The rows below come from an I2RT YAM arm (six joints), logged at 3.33 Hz.
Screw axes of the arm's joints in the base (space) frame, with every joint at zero. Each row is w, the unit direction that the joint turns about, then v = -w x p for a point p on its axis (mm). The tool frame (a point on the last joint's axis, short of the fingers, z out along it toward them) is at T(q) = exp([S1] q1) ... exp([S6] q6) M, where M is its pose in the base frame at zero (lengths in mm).
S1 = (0, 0, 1, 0.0, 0.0, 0.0)
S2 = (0, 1, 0, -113.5, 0.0, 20.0)
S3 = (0, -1, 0, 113.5, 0.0, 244.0)
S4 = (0, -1, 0, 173.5, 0.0, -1.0)
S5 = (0, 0, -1, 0.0, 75.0, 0.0)
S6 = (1, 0, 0, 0.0, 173.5, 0.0)
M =
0 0 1 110.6
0 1 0 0.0
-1 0 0 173.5
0 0 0 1
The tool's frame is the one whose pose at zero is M.
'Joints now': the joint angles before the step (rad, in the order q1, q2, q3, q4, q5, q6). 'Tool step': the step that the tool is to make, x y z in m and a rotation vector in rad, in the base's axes. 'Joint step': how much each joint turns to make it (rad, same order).
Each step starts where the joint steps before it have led.
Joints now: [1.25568, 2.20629, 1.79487, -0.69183, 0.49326, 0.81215]
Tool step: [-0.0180, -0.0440, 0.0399, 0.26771, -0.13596, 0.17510]
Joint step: [0.00307, -0.32009, -0.40995, 0.46866, -0.06801, -0.18318]
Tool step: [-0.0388, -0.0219, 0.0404, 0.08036, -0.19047, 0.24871]
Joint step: [0.07252, -0.19284, -0.15272, 0.18829, -0.05250, -0.25299]
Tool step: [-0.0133, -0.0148, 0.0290, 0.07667, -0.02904, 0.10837]
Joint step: [0.01822, -0.10026, -0.02787, 0.02586, -0.07665, -0.05150]
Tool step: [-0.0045, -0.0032, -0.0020, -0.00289, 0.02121, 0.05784]
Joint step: [0.00469, -0.01580, -0.02050, -0.00210, -0.05677, -0.00236]
